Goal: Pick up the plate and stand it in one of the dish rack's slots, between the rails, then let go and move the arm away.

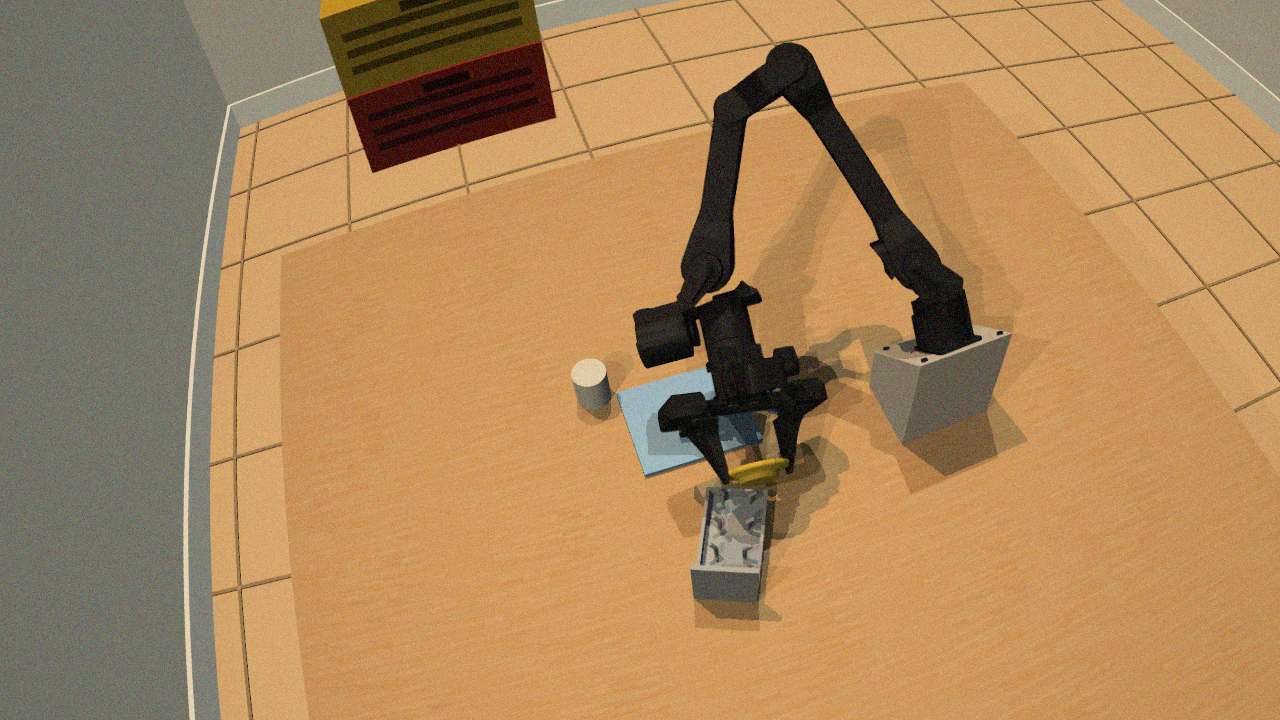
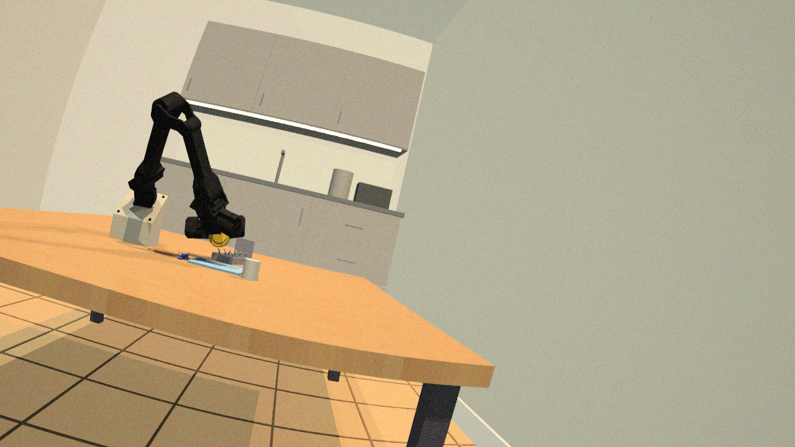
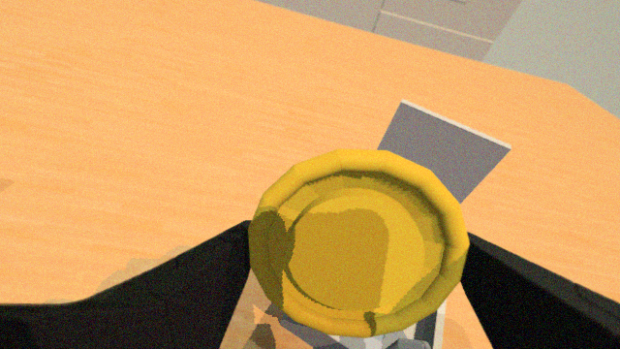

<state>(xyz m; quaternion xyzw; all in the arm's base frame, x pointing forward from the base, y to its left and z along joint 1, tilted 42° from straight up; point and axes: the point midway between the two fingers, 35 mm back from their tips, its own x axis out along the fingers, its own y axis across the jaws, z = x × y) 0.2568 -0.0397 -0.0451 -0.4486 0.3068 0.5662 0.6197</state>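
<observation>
The grey dish rack lies 5 cm ahead of my gripper tip, 3 cm to the left of it and 5 cm below it. Round my gripper tip: white cup (12 cm ahead, 24 cm to the right, 5 cm below); then yellow plate (1 cm to the right).
</observation>
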